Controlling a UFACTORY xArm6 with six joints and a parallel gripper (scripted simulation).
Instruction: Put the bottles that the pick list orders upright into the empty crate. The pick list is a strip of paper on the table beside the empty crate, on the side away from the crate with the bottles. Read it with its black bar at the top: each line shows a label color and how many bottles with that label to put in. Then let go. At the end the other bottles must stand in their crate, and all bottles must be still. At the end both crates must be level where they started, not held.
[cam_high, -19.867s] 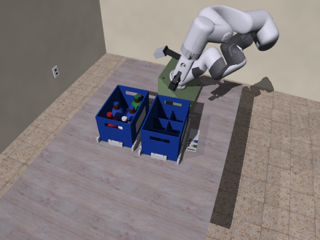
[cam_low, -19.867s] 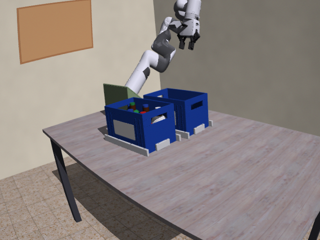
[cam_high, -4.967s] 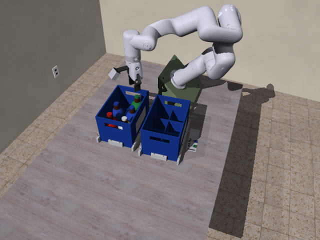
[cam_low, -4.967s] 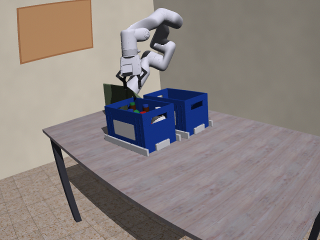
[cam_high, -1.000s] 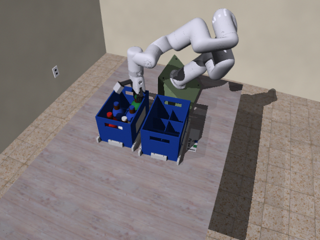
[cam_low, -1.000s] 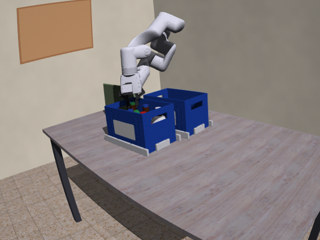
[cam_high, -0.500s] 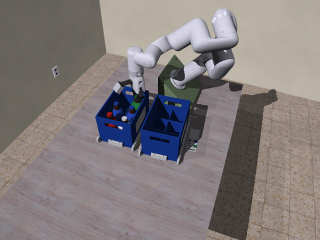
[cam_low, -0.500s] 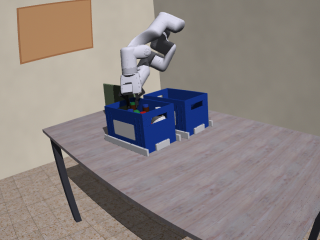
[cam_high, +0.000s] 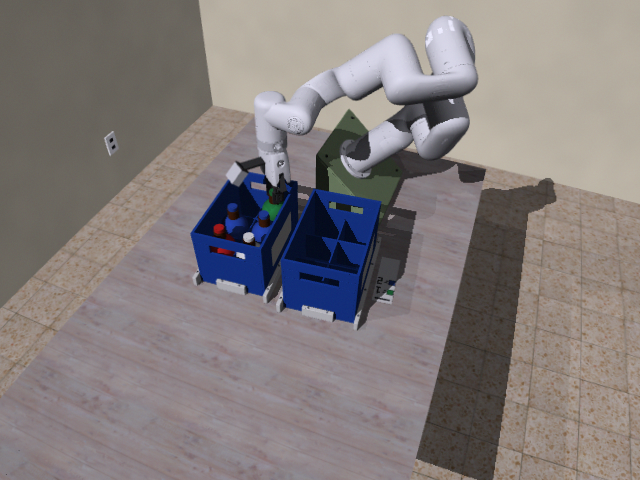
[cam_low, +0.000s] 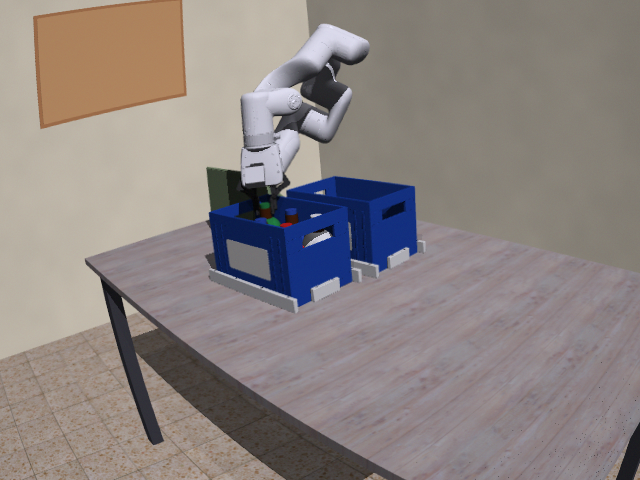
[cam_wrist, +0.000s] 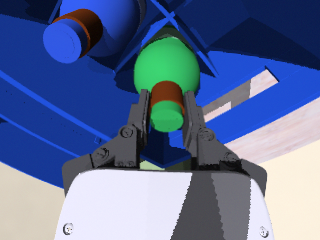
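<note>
Right now the green-labelled bottle is 70 mm below my hand. The rest, counted from my hand: white-labelled bottle: 180 mm ahead, 40 mm to the left, 80 mm below; then blue-labelled bottle: 90 mm ahead, 20 mm to the left, 80 mm below; then red-label bottle: 190 mm ahead, 50 mm to the right, 80 mm below.
</note>
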